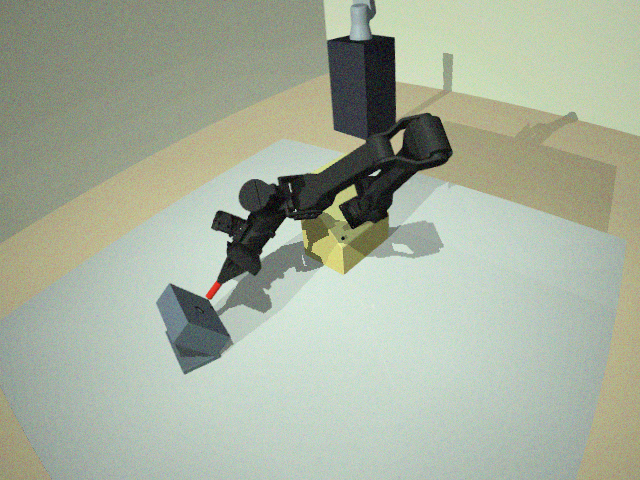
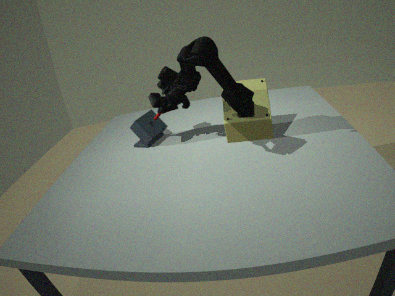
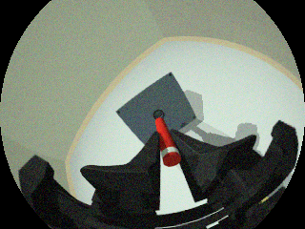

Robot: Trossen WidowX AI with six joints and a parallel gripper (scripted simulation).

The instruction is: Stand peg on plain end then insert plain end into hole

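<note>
Now: the grey sloped panel 8 cm ahead of my gripper tip, 2 cm to the right of it and 6 cm below it. Also, from my gripper tip: red peg (1 cm behind, 1 cm above).
</note>
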